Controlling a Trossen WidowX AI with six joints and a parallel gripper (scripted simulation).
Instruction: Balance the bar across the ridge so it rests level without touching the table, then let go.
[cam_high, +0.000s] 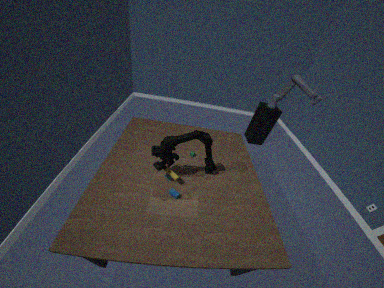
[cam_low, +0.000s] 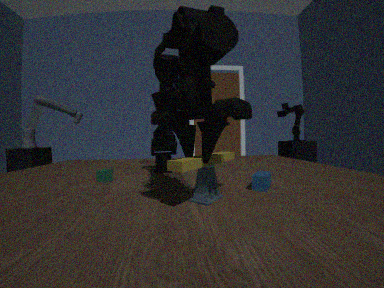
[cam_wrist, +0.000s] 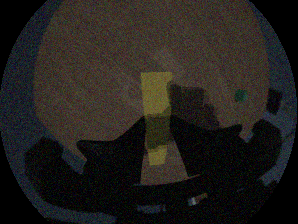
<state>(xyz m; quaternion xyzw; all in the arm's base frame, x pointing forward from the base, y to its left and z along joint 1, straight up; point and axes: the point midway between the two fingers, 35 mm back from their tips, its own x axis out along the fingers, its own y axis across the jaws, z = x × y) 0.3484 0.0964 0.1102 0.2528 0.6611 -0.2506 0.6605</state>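
Right now my gripper tip is 20 mm past the yellow bar and 20 mm to the right of it. Round my gripper tip: blue cube: 80 mm behind, 160 mm to the left, 60 mm below; then dark green block: 200 mm behind, 260 mm to the right, 60 mm below.
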